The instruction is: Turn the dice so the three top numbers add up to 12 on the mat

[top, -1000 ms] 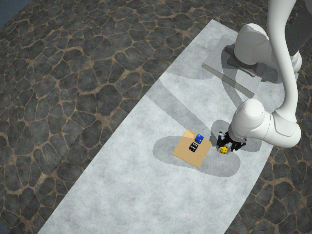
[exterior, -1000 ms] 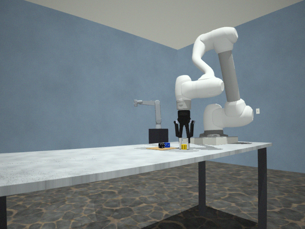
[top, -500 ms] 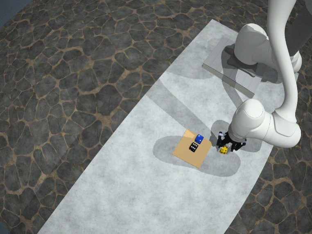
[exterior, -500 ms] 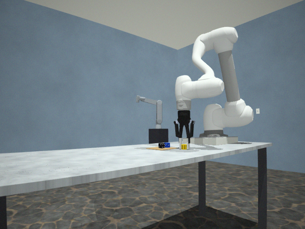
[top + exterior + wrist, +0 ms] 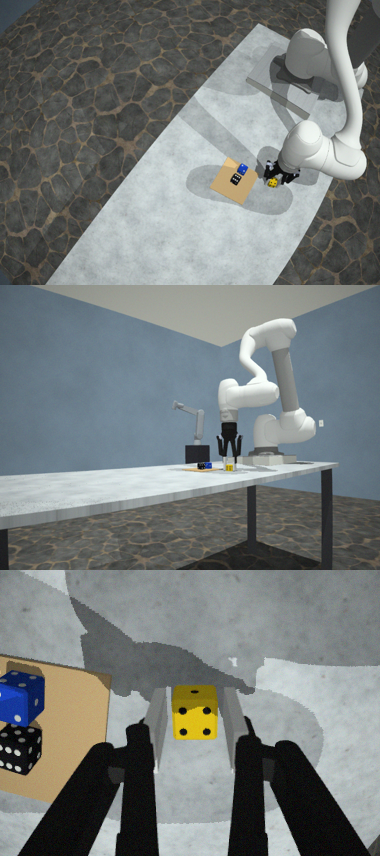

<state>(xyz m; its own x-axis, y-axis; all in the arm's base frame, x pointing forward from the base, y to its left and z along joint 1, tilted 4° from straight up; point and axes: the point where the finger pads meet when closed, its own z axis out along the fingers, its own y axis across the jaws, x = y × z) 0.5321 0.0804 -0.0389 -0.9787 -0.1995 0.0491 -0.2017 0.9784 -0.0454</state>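
My hand is 20 mm above the yellow die. Also, from my hand: black die (140 mm to the right, 60 mm ahead, 20 mm below); blue die (130 mm to the right, 20 mm below, 10 mm ahead); tan mat (140 mm to the right, 60 mm ahead, 30 mm below).
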